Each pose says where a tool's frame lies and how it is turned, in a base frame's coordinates. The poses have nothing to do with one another.
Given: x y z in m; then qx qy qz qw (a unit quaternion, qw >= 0).
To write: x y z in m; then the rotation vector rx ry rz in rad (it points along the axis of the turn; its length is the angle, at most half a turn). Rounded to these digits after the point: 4 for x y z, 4 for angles.
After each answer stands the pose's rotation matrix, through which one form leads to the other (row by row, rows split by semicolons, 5 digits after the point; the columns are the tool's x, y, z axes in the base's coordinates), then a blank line. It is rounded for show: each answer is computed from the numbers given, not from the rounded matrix.
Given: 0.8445, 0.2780, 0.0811, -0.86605, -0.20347, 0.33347, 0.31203
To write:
0.8445, 0.2780, 0.0811, -2.2852, -0.5369, 0.8799
0.69480 0.14432 -0.70458; 0.56053 -0.72248 0.40476; -0.45062 -0.67616 -0.58287

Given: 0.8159, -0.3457, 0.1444, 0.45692, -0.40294, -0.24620, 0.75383
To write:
0.8159, -0.3457, 0.1444, 0.9971, -0.8793, -0.5373
0.55405 0.00296 -0.83248; -0.73940 0.46123 -0.49047; 0.38251 0.88728 0.25773

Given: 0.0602, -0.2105, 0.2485, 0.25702, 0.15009, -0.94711, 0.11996
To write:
0.0602, -0.2105, 0.2485, 0.7511, 0.4386, -2.7676
-0.83910 0.30438 -0.45085; -0.15008 -0.92616 -0.34597; -0.52287 -0.22264 0.82283

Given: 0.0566, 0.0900, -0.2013, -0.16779, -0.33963, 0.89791, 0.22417
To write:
0.0566, 0.0900, -0.2013, -0.4630, -0.9373, 2.4779
-0.84319 -0.28860 -0.45359; 0.51654 -0.66880 -0.53469; -0.14905 -0.68514 0.71299

